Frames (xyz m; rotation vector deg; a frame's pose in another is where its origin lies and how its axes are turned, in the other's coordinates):
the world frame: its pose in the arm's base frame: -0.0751 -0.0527 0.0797 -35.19 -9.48 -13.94
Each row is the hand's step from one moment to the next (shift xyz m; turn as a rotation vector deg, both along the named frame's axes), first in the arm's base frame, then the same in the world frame.
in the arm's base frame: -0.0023 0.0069 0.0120 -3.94 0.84 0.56
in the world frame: -0.0007 -0.0018 0.0139 -3.80 -0.72 1.26
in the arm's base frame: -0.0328 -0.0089 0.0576 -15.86 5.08 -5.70
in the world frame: -0.0169 -0.0476 0.0438 -17.38 2.80 -0.32
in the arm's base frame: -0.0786 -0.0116 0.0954 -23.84 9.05 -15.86
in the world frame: -0.0518 -0.0830 0.0764 -28.01 9.32 -5.53
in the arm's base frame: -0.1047 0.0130 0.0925 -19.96 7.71 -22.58
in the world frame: -0.0818 -0.0691 0.0906 -25.56 13.01 -12.04
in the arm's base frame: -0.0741 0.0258 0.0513 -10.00 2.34 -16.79
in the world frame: -0.0640 -0.0280 0.0625 -13.77 8.32 -11.34
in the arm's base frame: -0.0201 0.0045 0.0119 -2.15 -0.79 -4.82
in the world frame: -0.0174 -0.0085 0.0139 -3.01 1.43 -4.17
